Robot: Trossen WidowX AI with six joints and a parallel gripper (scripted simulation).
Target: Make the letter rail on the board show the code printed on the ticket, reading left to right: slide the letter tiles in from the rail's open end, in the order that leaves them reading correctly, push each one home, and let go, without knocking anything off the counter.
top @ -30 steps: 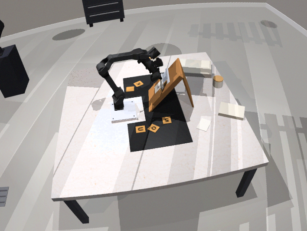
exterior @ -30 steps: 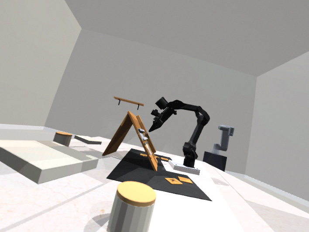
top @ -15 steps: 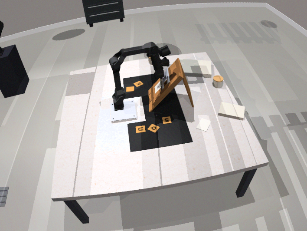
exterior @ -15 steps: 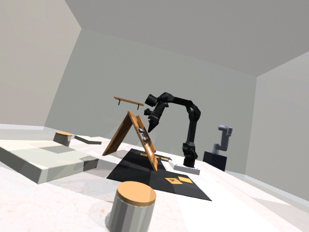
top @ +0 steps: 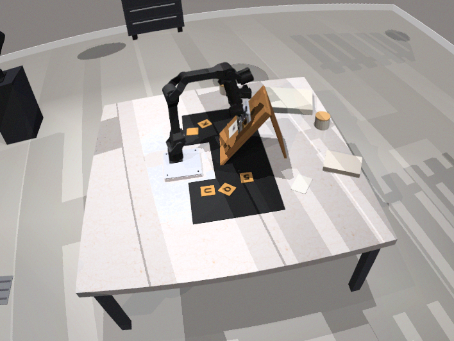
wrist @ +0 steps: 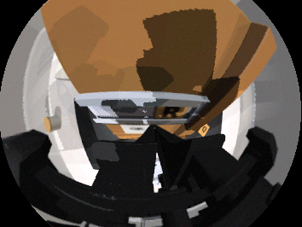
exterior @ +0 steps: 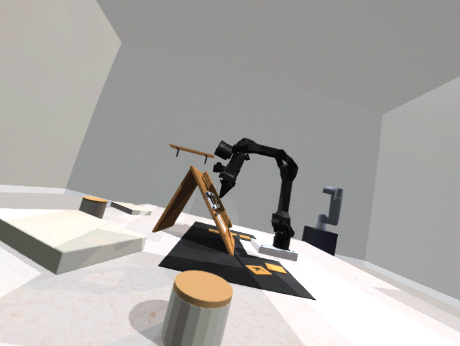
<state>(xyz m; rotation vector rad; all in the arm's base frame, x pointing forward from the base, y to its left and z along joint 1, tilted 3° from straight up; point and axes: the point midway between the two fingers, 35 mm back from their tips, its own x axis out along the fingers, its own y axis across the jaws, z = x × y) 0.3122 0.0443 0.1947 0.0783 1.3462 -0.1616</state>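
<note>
Right now the orange letter tile is 2 cm ahead of my gripper tip, 4 cm to the right of it and 2 cm below it. Also, from my gripper tip: white ticket 3 cm behind, 3 cm to the left, 9 cm below; then black mat 12 cm behind, 5 cm to the right, 18 cm below; then white card 20 cm ahead, 32 cm to the right, 18 cm below.
</note>
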